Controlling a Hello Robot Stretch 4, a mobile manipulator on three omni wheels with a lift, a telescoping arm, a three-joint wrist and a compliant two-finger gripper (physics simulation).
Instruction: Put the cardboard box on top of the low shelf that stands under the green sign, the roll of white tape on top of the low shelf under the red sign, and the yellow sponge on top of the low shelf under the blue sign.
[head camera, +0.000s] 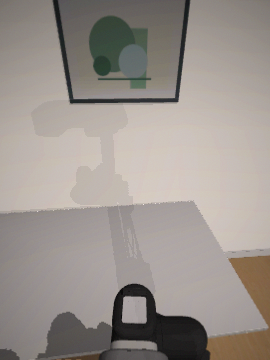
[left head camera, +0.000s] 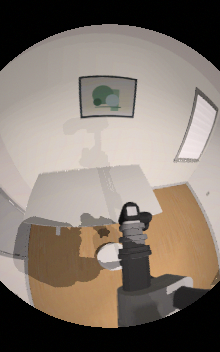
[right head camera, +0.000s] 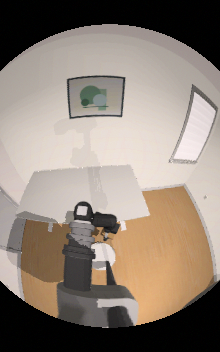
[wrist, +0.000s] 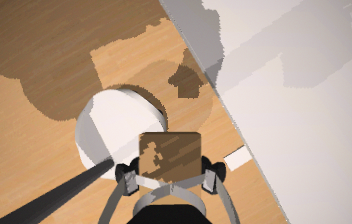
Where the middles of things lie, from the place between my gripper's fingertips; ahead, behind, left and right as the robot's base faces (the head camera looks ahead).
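Labels:
Cardboard box (wrist: 169, 157): my hand 20 mm below it. Framed picture with green shapes (head camera: 107, 58): from my hand, 900 mm ahead, 160 mm to the left, 740 mm above.

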